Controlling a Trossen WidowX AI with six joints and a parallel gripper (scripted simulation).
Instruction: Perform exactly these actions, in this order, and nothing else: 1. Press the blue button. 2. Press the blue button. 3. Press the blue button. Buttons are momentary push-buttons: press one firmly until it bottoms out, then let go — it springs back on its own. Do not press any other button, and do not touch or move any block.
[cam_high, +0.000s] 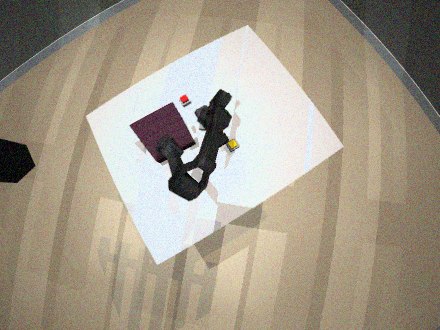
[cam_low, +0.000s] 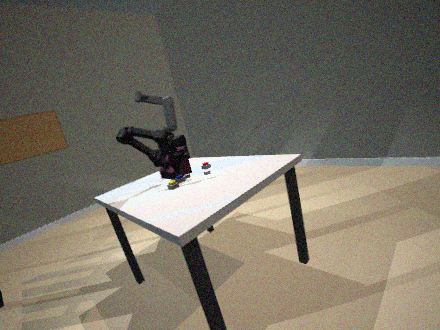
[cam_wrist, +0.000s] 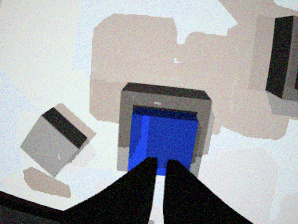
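My gripper tip is 30 mm above the blue button. From my gripper tip the other things lie so: yellow button 40 mm ahead, 90 mm to the right, 30 mm below; then red button 240 mm to the left, 30 mm below.
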